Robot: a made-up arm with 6 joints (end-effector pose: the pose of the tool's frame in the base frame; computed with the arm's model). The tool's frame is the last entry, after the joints.
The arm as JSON. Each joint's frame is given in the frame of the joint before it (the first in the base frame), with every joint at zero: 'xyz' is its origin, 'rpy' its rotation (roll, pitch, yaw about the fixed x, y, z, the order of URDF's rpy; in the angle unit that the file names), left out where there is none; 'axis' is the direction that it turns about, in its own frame. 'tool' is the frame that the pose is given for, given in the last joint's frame.
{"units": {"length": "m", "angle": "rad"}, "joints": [
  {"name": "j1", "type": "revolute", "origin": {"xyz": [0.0, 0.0, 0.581]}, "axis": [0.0, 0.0, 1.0]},
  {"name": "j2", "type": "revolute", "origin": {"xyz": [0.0, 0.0, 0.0], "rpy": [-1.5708, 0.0, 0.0]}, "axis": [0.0, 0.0, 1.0]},
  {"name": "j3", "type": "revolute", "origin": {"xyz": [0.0, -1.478, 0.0], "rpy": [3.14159, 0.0, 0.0]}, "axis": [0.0, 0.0, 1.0]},
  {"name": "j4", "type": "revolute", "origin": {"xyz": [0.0, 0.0, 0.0], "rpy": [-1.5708, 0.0, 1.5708]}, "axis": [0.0, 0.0, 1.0]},
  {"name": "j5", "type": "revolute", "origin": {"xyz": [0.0, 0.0, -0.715], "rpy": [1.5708, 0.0, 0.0]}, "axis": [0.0, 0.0, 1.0]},
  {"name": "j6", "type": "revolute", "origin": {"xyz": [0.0, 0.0, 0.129], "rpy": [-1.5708, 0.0, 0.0]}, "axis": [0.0, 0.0, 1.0]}
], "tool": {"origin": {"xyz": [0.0, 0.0, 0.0], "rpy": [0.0, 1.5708, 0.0]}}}
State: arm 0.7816 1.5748 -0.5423 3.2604 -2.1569 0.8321
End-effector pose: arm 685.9 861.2 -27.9 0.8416 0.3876 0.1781 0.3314
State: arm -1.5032 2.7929 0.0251 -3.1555 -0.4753 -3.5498
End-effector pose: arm 117.9 168.3 -1070.8 0.6690 0.5941 -0.4154 0.1640
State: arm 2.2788 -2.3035 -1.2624 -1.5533 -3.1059 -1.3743
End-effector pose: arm 408.9 -474.2 144.2 -0.7961 0.3345 0.4875 0.1294
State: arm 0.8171 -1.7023 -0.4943 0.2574 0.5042 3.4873
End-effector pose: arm -759.1 -991.1 1067.3 -0.6371 -0.0879 -0.7617 0.0786
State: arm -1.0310 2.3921 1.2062 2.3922 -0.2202 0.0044
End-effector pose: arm 778.4 -1115.4 -1130.6 -0.6015 0.6117 0.2396 0.4546
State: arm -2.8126 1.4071 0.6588 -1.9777 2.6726 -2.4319
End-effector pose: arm -1783.1 -662.7 248.6 -0.8782 -0.4035 -0.1931 0.1693
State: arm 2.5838 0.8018 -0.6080 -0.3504 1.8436 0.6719
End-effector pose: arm -897.1 702.5 896.0 0.0474 -0.3529 0.8052 0.4742
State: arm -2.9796 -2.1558 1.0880 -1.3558 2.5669 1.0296
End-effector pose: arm 1926.3 342.7 -182.7 -0.1885 -0.9060 0.3740 0.0614
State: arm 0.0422 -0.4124 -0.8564 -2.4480 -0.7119 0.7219
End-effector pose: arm 13.7 99.9 1553.5 0.7685 0.1456 0.1956 0.5915
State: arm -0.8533 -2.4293 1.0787 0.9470 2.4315 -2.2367
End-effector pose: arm -1106.2 1153.0 -891.6 0.9883 -0.1452 -0.0445 0.0141
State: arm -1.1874 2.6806 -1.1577 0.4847 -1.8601 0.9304
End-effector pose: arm -79.5 -108.1 -330.0 -0.3376 0.0346 -0.7504 0.5672
